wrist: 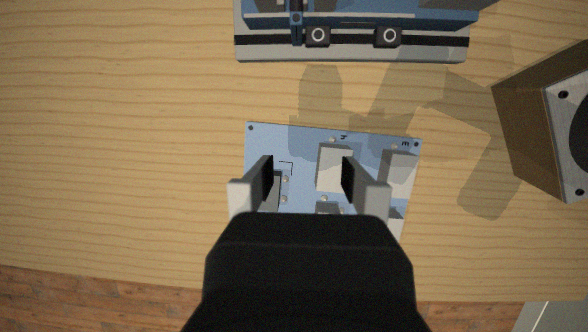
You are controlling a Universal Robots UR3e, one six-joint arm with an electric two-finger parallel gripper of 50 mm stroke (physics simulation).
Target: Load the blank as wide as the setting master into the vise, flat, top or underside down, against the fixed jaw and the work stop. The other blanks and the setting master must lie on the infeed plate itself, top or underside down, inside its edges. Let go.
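Frame: origin at the arm's base, x down, y ahead, z right, level; centimetres.
Seen in the pictures: gripper, fingertip midpoint: (307,170).
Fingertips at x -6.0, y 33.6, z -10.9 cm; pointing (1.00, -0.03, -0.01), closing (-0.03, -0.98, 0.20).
Note:
Offsets run from my fingertips to a thing's middle. "spot": to the spot under its first point.
The blue infeed plate {spot: dx +15.9, dy +5.3, dz -1.5 cm} (265,141) lies below the vise. Two pale blanks, one in the upper middle (330,169) and one at the upper right (404,175), lie on it. Parts of two more pale blanks, one low in the middle (327,206) and one at the lower right (395,226), show beside the gripper body. The darker grey setting master {dx +14.6, dy +3.4, dz -8.3 cm} (273,199) is mostly hidden behind the left finger. My gripper (307,170) is open and empty above the plate, its right finger overlapping the upper middle blank in view. The vise {spot: dx +14.7, dy -3.4, dz +12.1 cm} (350,53) is cut off at the top; its jaws are not clearly visible.
Two dark clamps (318,36) (388,36) sit on the vise's near edge, beside a blue arm (296,31). A box-like base (530,135) with a metal top stands at the right. The wooden table's edge runs along the bottom, with floor (100,305) beyond it.

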